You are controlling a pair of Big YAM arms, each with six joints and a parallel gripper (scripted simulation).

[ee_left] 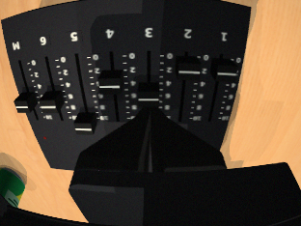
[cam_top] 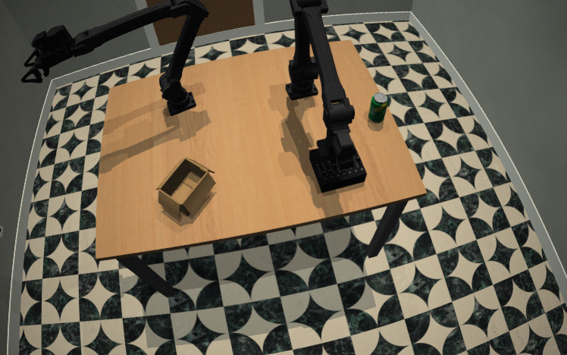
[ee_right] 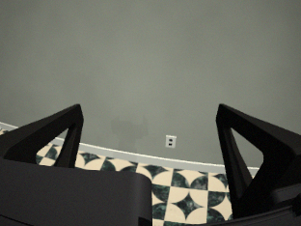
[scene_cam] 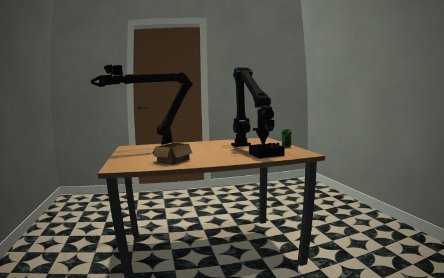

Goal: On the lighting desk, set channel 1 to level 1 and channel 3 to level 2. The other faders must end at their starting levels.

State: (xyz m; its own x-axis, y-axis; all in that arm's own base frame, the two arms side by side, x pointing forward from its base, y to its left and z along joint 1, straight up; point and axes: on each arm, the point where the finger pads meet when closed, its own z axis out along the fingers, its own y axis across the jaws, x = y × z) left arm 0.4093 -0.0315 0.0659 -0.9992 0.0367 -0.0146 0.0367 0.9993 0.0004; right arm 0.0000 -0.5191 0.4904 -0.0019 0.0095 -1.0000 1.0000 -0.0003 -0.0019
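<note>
My left gripper is now 3 cm to the right of the channel 4 fader cap and 2 cm short of it. From my left hand the other things lie so: channel 1 fader knob (4 cm to the right, 4 cm ahead); channel 2 cap (4 cm ahead, 2 cm to the right); channel 3 knob (2 cm ahead).
</note>
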